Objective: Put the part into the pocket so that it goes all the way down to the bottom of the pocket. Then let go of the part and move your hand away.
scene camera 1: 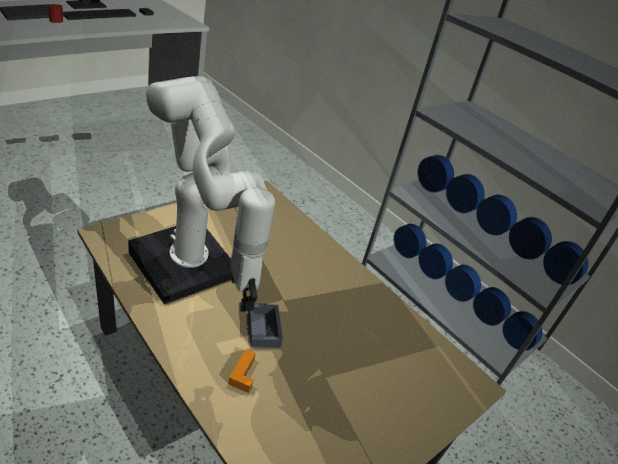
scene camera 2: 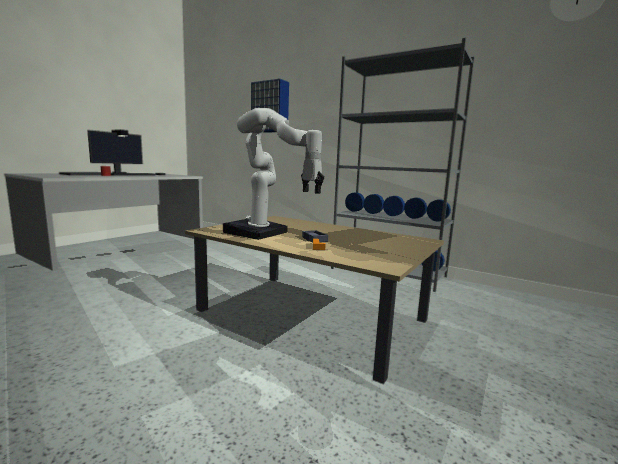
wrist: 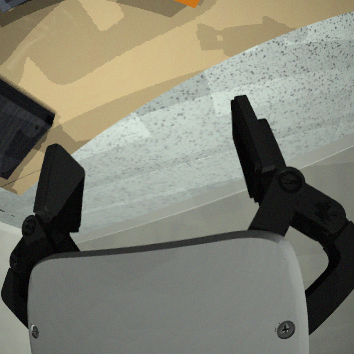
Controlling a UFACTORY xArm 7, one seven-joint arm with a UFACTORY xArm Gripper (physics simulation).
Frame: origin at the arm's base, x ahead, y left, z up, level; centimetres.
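Seen in the pictures: gripper, fingertip midpoint: [scene camera 1: 242, 296] [scene camera 2: 311, 192] [wrist: 144, 135]; arm's base, origin of the base link: [scene camera 1: 189, 253] [scene camera 2: 258, 224].
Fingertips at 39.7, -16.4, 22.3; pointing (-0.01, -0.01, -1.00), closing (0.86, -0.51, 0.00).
Offsets run from my fingertips to a thing's top centre, as dx, dy, dz. Level surfaces: height alone.
The orange L-shaped part {+4.8, +1.0, -24.0} [scene camera 1: 242, 367] [scene camera 2: 319, 245] lies flat on the table, in front of the pocket block; an edge of it [wrist: 190, 2] shows at the top of the wrist view. The dark grey block with the pocket {-3.6, +16.3, -23.3} [scene camera 1: 265, 344] [scene camera 2: 322, 239] stands on the table, its pocket facing up and without the part; a corner of the block [wrist: 12, 4] shows at the top left of the wrist view. My gripper [scene camera 1: 249, 304] [scene camera 2: 312, 190] [wrist: 144, 135] is open and empty. It points down and hangs high above the table, well clear of the part and the block.
The arm stands on a black base plate [scene camera 1: 150, 260] [scene camera 2: 255, 230] [wrist: 20, 130] at one end of the wooden table {dz -27.0} [scene camera 1: 320, 260] [scene camera 2: 360, 245]. A metal shelf rack [scene camera 1: 406, 150] [scene camera 2: 455, 125] with blue discs stands behind the table. A desk [scene camera 1: 115, 32] [scene camera 2: 105, 187] stands farther off.
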